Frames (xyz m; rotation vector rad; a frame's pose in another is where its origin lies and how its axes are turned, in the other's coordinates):
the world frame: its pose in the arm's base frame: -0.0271 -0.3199 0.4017 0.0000 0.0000 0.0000
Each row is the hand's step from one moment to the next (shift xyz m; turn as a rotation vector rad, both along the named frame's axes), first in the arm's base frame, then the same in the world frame.
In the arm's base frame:
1: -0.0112 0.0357 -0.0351 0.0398 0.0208 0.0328
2: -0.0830 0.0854 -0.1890 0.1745 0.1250 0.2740
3: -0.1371 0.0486 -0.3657 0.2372 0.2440 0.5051
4: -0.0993 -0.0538 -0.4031 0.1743 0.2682 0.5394
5: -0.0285 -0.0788 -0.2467 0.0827 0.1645 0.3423
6: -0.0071 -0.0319 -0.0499 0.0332 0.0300 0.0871
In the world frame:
1: -0.0112 0.0357 -0.0351 0.0398 0.0208 0.0328
2: -0.0830 0.0854 -0.1890 0.1745 0.1250 0.2740
3: -0.1371 0.0486 -0.3657 0.2372 0.2440 0.5051
4: -0.0993 -0.0538 -0.4031 0.1743 0.2682 0.5394
5: -0.0285 -0.0788 -0.2467 0.0827 0.1645 0.3423
6: -0.0071 -0.0319 -0.0499 0.0332 0.0300 0.0871

